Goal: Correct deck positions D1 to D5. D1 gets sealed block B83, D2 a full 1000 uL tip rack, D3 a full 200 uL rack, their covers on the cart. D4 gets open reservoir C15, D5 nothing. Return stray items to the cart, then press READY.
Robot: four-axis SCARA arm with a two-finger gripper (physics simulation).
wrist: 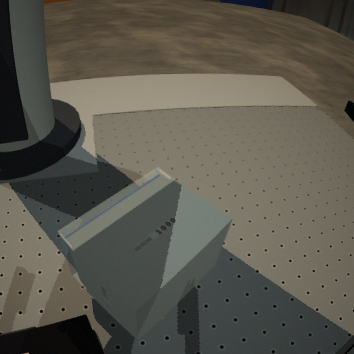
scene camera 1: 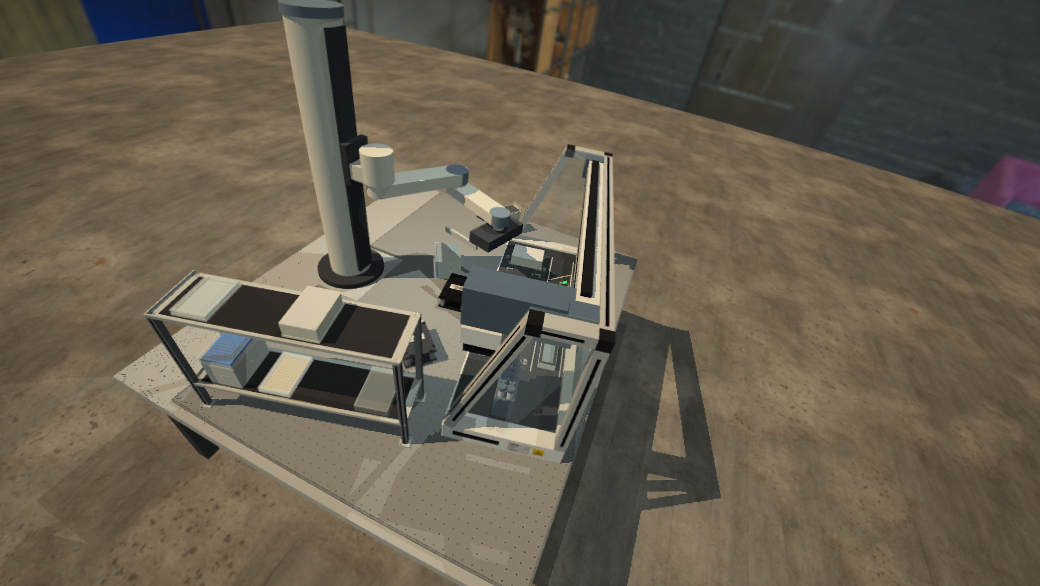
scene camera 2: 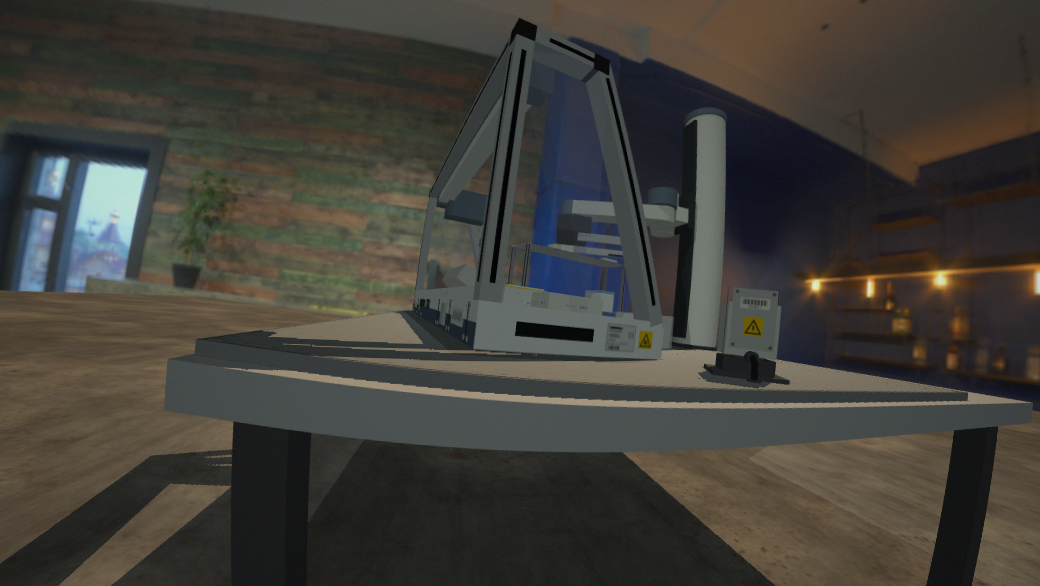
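Note:
A pale box marked 1000 with a blue line along one edge stands near the column, beside the black regrip holder. My gripper is open and empty, at the box's side and above table height in scene camera 1. Its fingers cannot be made out in the wrist view. A white block sits on the deck at the far end. A yellow-rimmed rack shows low inside the frame. The other deck positions are mostly hidden in scene camera 1. A box with a warning sign stands on the table.
The cart holds a pale rack and a white box on top. Below are a blue-topped rack, a yellowish plate and a grey piece. The gantry carriage and the column bound the arm's surroundings.

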